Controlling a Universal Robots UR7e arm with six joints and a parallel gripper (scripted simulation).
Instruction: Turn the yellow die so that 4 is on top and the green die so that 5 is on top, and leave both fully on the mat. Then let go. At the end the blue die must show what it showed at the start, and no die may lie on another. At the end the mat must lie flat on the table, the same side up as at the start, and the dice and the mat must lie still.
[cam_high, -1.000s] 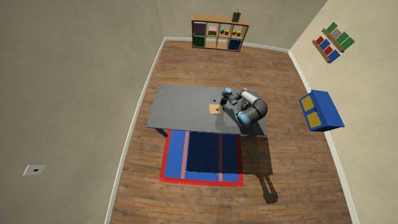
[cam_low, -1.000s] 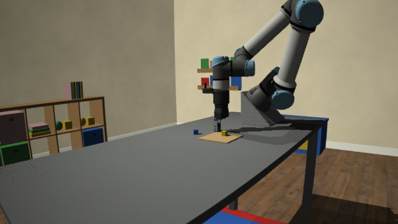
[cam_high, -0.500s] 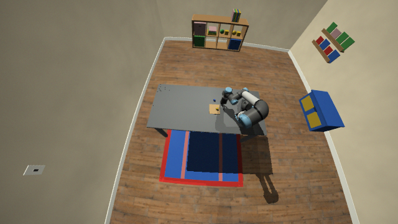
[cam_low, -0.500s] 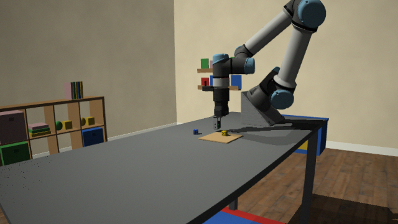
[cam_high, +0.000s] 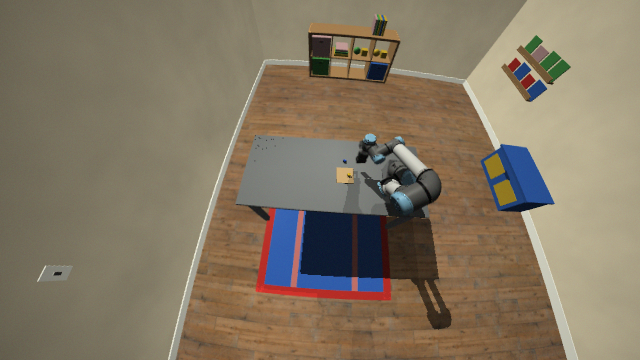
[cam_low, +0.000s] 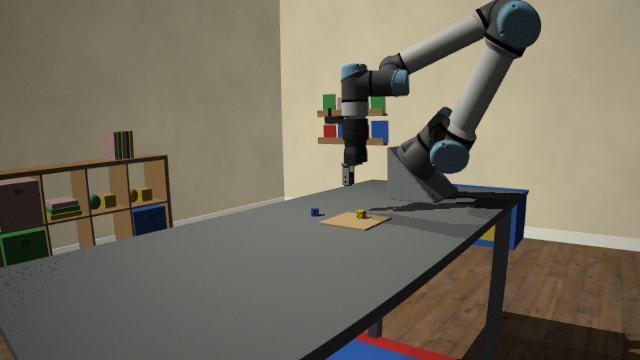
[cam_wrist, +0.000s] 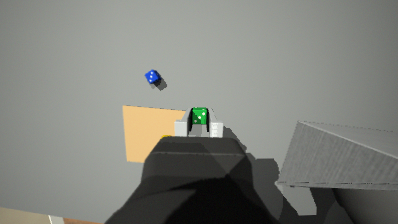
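The yellow die lies 8 cm to the left of my hand, 8 cm below it and 7 cm ahead of it. From my hand the other things lie so: tan mat (10 cm below, 10 cm ahead, 8 cm to the left); blue die (10 cm ahead, 9 cm below, 6 cm to the right); green die (1 cm below).
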